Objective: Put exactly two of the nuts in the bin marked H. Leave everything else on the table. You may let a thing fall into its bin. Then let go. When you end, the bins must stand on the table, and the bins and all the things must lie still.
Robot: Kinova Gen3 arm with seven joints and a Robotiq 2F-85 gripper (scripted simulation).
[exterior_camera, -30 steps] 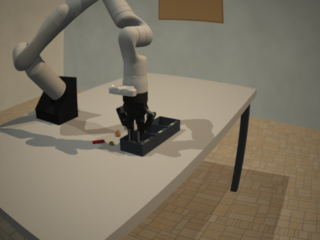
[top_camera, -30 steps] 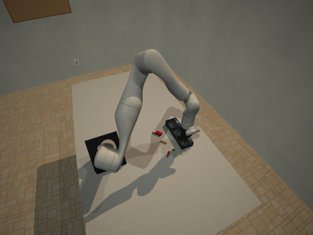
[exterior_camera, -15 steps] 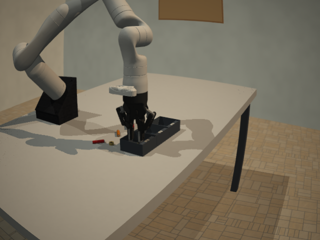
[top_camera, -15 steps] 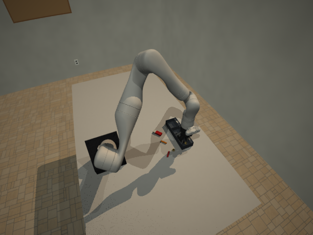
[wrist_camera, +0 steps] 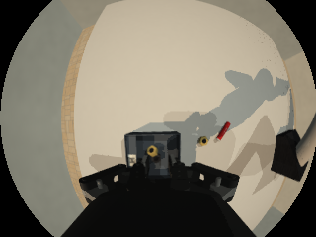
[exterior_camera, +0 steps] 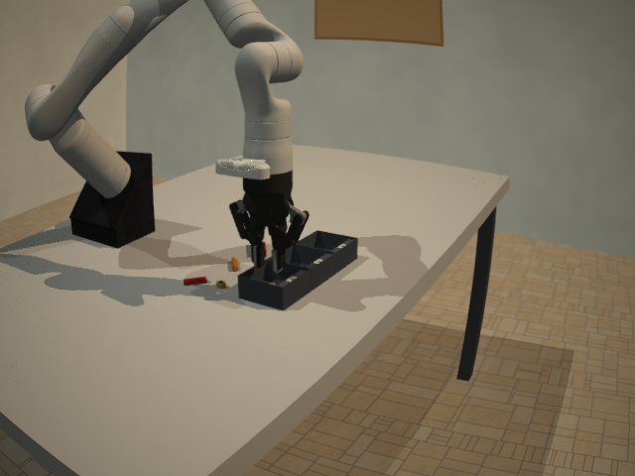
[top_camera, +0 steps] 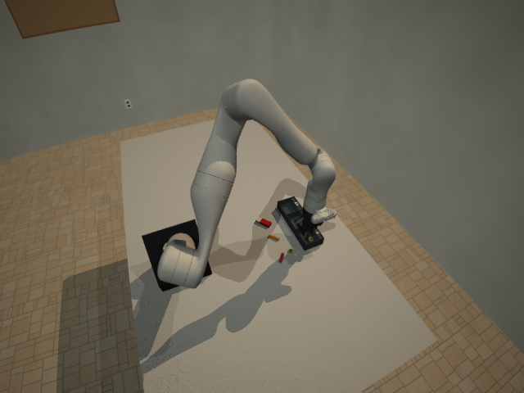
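Now: hand 10 mm short of the black piece and 50 mm above it. Also, from my hand: black three-compartment bin row (20 mm ahead, 90 mm to the left, 40 mm below); then red cylinder (130 mm behind, 20 mm to the right, 60 mm below); then orange cylinder (110 mm behind, 70 mm to the left, 60 mm below).
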